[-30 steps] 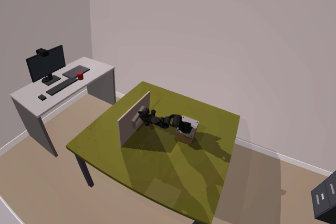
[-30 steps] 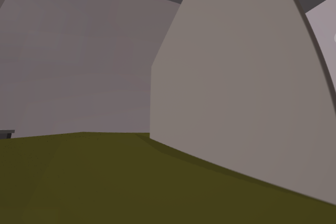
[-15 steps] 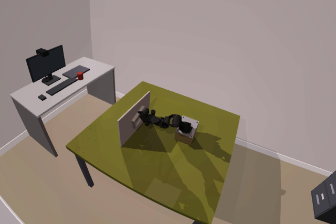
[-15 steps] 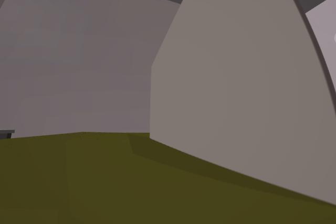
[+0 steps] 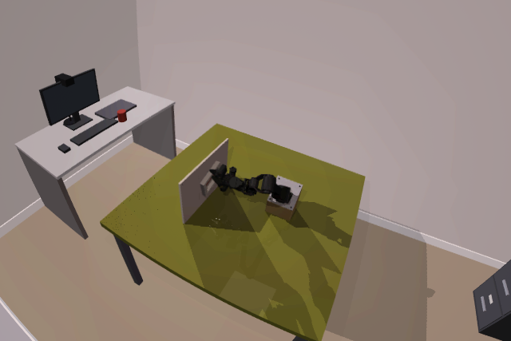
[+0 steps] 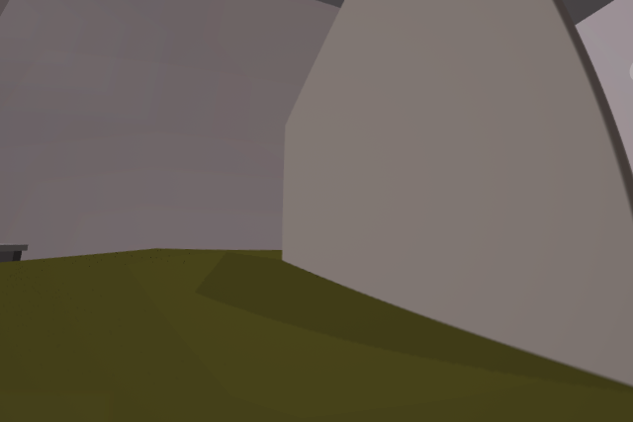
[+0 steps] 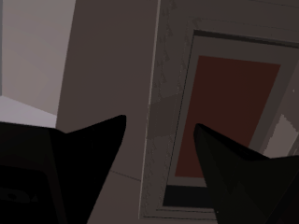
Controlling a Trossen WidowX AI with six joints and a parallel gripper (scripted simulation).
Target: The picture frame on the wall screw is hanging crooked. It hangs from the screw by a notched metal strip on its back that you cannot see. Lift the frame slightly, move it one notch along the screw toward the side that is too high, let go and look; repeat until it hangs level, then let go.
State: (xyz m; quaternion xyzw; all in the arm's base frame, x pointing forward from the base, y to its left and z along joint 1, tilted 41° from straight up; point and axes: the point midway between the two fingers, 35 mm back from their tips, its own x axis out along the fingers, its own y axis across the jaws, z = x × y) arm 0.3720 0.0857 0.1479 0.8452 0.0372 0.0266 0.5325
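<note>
The picture frame lies 10 mm ahead of my gripper tip, 10 mm to the right of it and 50 mm below it. Also, from my gripper tip: wall panel (20 mm ahead, 60 mm below).
</note>
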